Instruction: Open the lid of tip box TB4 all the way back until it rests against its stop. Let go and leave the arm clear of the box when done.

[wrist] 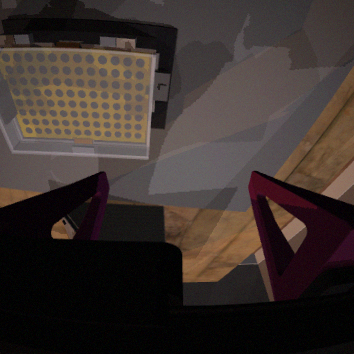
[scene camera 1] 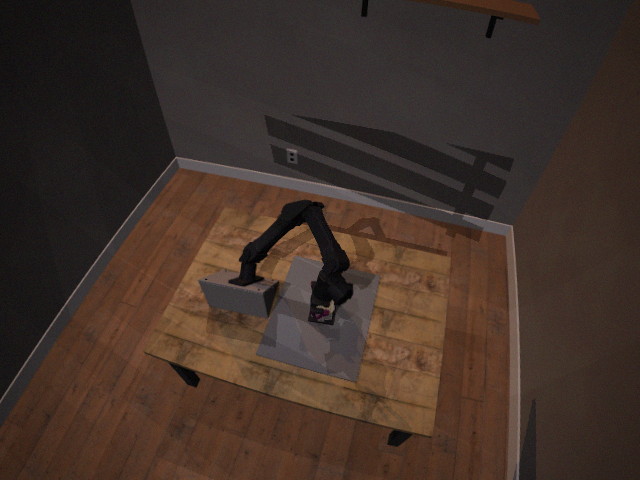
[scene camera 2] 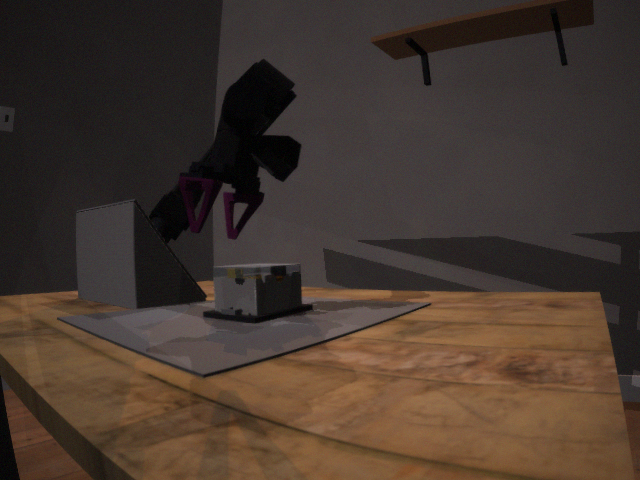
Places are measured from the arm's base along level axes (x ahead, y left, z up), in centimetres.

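Pixels of known places: gripper, fingertip midpoint: (wrist: 178,178) (scene camera 1: 316,308) (scene camera 2: 214,236); arm's base at its link origin: (scene camera 1: 246,281) (scene camera 2: 143,251).
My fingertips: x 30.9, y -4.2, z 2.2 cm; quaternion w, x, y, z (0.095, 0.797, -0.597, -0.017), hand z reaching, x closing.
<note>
For each thing: its top centre in the pictures, then the offset to it from my fingertips. "spot": a spot on its surface instead. Level surfaces: height alone.
- tip box at its top centre: (wrist: 68,110) (scene camera 2: 257,265) (scene camera 1: 324,297) dx +0.8, dy +8.1, dz -4.6 cm
- dark base plate at a spot on its surface: (wrist: 167,47) spot: dx +5.3, dy +1.5, dz -11.6 cm
- small tab at a spot on its surface: (wrist: 161,87) spot: dx +1.8, dy +1.3, dz -10.5 cm
- grey mat at its surface level: dz -12.4 cm
- wooden table at its surface level: dz -12.7 cm
The tip box (scene camera 2: 258,294) (wrist: 80,95) is a small pale box on a dark base plate (scene camera 2: 227,316) (wrist: 167,47). Its clear lid (scene camera 2: 253,267) lies flat and closed on top, with a yellow rack of round holes showing through it in the wrist view. A small tab (wrist: 161,87) with a dark mark sits at the box's right side in that view; I cannot read a TB4 label. My gripper (scene camera 2: 214,235) (wrist: 178,178) is open and empty, its magenta fingers wide apart. It hangs above the box's level, apart from the lid. In scene camera 1 the arm partly hides the box.
The box stands on a grey mat (scene camera 1: 294,330) (scene camera 2: 201,356) (wrist: 200,175) on a wooden table (scene camera 1: 405,320) (scene camera 2: 439,392). The arm's base is on a grey wedge-shaped block (scene camera 1: 235,299) (scene camera 2: 105,253) beside the mat. A wooden shelf (scene camera 1: 485,9) (scene camera 2: 485,26) is high on the wall.
</note>
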